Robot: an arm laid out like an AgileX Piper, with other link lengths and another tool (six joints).
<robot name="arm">
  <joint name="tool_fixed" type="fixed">
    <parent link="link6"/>
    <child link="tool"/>
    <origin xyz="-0.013 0.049 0.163" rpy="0 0.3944 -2.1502"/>
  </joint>
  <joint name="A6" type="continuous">
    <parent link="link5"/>
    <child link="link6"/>
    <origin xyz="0 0.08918 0" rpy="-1.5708 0 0"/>
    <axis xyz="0 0 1"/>
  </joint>
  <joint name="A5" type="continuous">
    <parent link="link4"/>
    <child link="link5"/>
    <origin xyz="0 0 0" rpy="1.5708 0 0"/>
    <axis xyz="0 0 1"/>
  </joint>
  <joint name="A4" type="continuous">
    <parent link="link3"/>
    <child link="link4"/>
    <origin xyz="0.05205 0.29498 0" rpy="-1.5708 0 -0.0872"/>
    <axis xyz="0 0 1"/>
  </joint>
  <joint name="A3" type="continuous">
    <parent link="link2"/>
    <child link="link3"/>
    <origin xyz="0.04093 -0.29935 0"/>
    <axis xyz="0 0 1"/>
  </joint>
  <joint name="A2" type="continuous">
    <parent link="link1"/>
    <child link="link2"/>
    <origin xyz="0 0 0" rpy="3.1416 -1.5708 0"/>
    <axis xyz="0 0 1"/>
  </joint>
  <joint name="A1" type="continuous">
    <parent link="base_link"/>
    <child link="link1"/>
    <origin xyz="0 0 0.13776" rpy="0 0 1.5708"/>
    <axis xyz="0 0 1"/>
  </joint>
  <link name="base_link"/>
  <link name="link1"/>
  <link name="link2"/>
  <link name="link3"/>
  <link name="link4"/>
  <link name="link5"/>
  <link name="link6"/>
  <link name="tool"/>
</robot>
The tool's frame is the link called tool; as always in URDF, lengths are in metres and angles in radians. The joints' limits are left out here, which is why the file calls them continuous.
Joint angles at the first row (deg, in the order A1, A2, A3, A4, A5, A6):
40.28, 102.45, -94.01, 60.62, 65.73, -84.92
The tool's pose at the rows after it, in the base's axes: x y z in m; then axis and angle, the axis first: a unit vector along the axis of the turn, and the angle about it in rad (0 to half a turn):
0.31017 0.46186 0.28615 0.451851 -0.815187 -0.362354 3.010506
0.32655 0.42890 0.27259 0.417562 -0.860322 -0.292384 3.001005
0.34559 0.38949 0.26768 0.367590 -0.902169 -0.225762 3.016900
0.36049 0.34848 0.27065 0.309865 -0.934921 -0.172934 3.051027
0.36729 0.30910 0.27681 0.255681 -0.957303 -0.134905 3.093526
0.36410 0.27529 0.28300 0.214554 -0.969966 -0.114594 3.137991
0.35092 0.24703 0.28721 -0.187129 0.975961 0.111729 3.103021
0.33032 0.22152 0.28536 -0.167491 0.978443 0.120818 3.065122
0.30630 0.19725 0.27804 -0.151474 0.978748 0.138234 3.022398
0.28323 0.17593 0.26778 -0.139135 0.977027 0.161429 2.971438
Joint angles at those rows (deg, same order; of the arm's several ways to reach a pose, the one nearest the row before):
40.28, 101.57, -95.40, 50.85, 67.13, -77.26
40.28, 100.28, -96.64, 39.38, 68.45, -68.51
40.28, 98.39, -97.16, 28.11, 69.58, -59.61
40.28, 95.68, -96.29, 18.35, 70.21, -51.38
40.28, 92.00, -93.58, 10.50, 70.13, -44.52
40.28, 87.15, -88.86, 5.17, 68.98, -39.54
40.28, 80.92, -82.33, 2.25, 66.83, -36.11
40.28, 73.45, -74.10, 0.91, 63.80, -33.49
40.28, 64.93, -64.70, 0.30, 59.93, -31.19
40.28, 56.09, -55.30, 0.06, 55.60, -29.24

